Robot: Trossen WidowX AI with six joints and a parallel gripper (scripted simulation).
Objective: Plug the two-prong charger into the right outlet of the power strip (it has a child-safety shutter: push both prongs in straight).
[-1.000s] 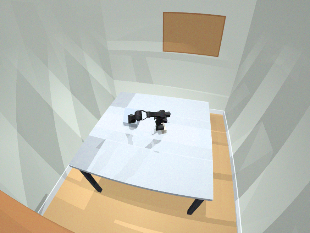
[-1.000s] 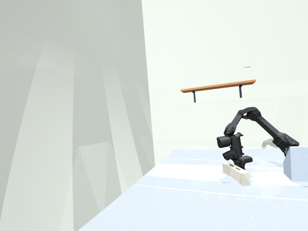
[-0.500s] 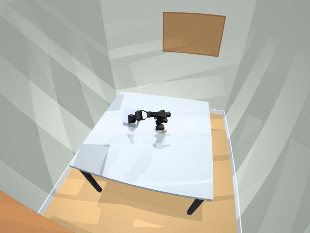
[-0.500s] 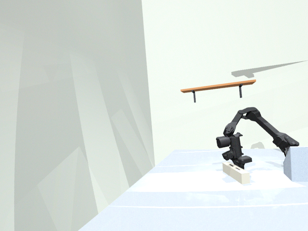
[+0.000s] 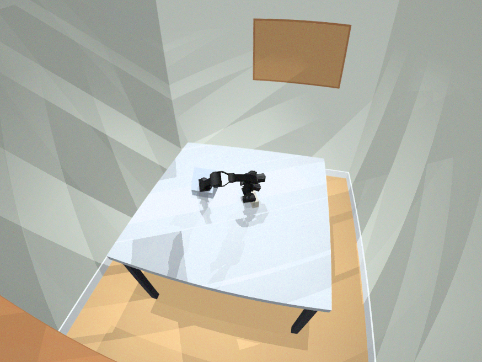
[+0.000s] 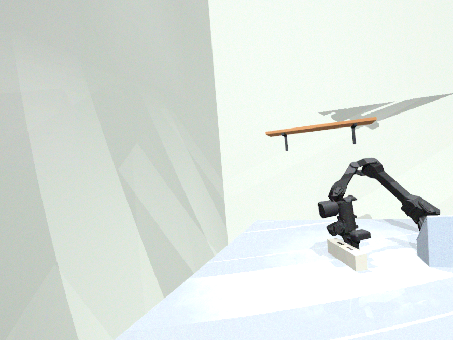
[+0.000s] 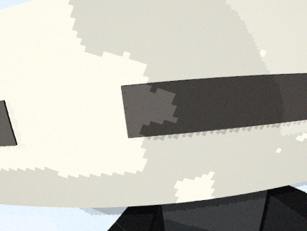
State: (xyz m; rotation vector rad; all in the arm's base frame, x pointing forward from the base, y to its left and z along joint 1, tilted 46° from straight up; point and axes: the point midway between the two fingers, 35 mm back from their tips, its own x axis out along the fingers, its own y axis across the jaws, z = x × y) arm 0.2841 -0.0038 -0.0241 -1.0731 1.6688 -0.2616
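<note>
Now: the two-prong charger 1 cm to the left of my gripper tip, 1 cm ahead of it and 1 cm above it.
</note>
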